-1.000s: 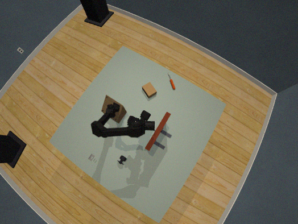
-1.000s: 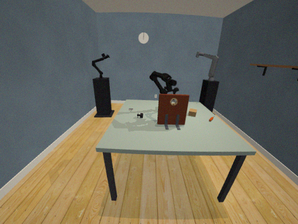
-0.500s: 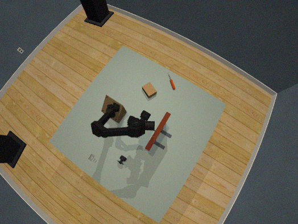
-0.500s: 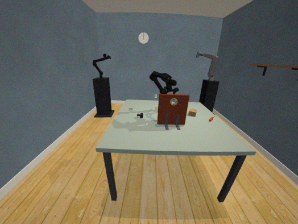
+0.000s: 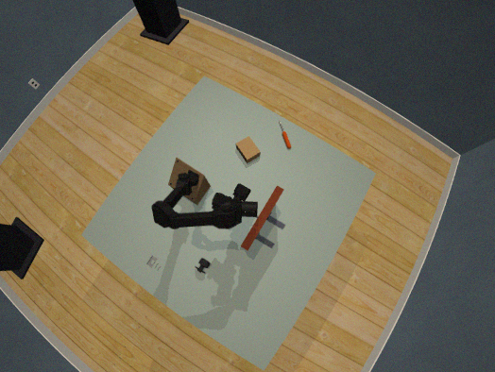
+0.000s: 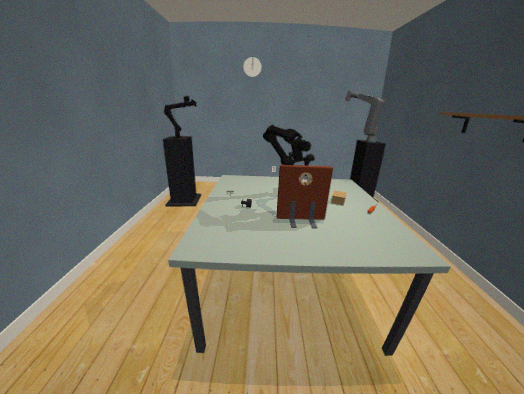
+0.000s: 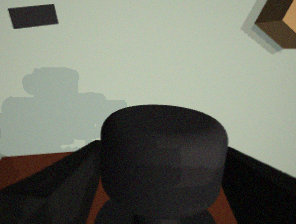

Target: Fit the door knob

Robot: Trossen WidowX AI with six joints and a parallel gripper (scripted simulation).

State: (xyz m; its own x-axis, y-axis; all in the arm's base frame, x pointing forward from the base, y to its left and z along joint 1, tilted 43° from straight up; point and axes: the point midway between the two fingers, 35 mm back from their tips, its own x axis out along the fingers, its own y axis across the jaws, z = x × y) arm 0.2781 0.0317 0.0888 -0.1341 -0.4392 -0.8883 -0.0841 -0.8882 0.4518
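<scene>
My hand is 40 mm short of the dark door knob, 30 mm above it and 10 mm to the right of it. Round my hand: wooden block: 350 mm to the left, 250 mm below, 120 mm behind.
</scene>
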